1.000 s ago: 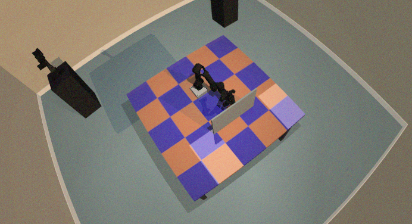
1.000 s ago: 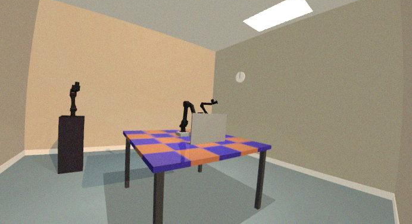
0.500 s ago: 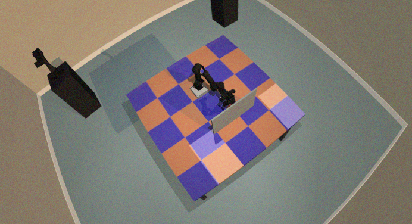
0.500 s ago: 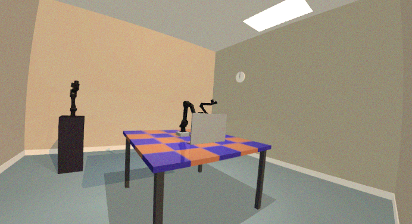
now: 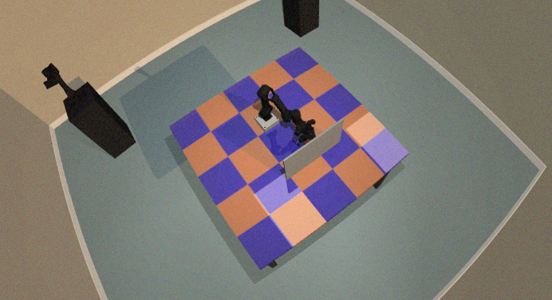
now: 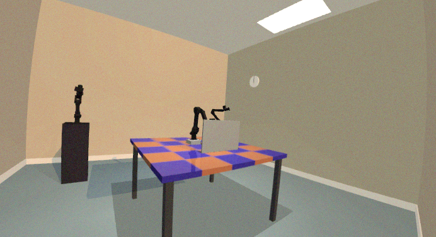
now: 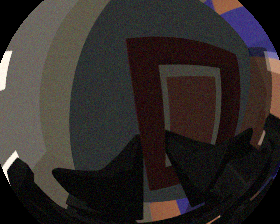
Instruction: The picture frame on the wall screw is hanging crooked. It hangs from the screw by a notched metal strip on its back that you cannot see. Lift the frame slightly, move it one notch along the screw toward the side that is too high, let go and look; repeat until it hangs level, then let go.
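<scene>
Right now my gripper tip is 30 mm to the left of the picture frame and 50 mm above it. Also, from my gripper tip: grey wall panel: 20 mm ahead, 30 mm to the right, 60 mm below.
</scene>
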